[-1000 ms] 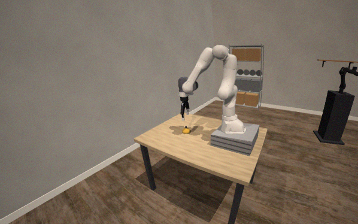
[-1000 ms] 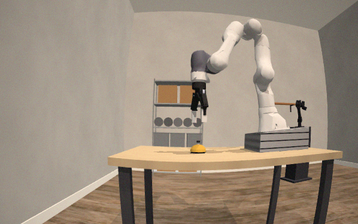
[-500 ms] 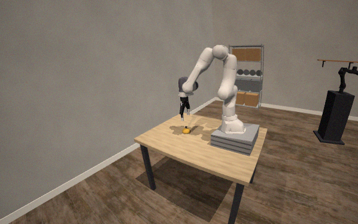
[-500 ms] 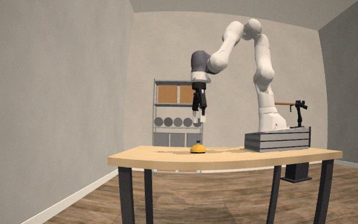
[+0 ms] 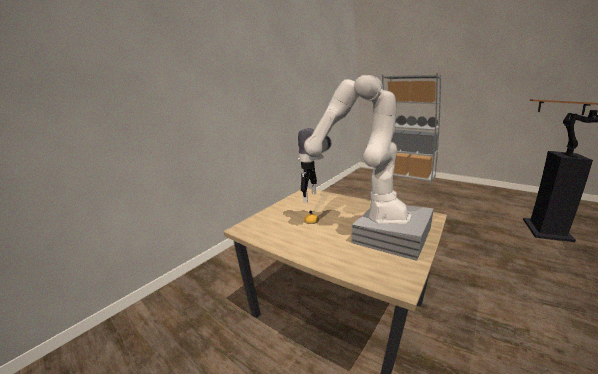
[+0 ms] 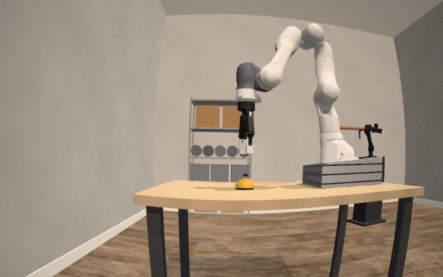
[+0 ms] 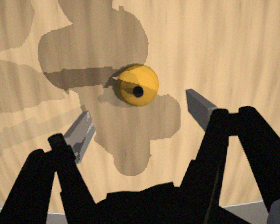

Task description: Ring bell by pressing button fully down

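My gripper is now 110 mm above the button. Also, from my hand: yellow dome bell (130 mm below).
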